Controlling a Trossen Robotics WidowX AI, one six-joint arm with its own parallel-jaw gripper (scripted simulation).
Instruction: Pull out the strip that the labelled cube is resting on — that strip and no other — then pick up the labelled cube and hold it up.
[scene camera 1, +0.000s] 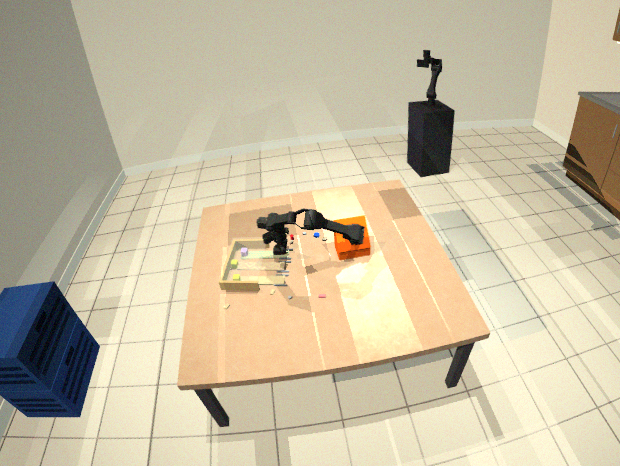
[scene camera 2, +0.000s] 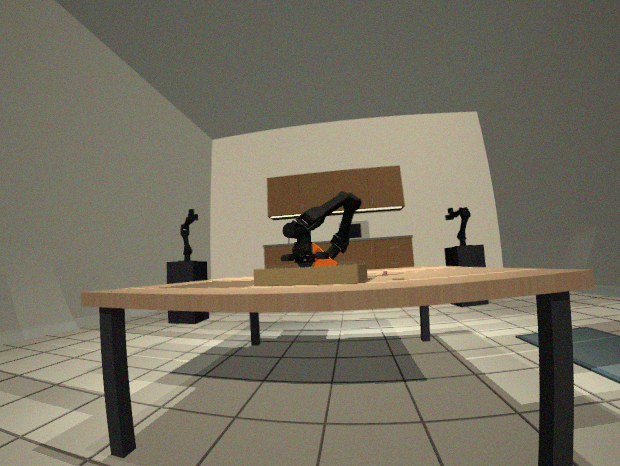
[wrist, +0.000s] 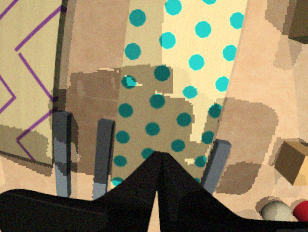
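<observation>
My gripper (wrist: 160, 158) in sight. Shallow wooden tray (scene camera 2: 338, 272) seen too.
</observation>
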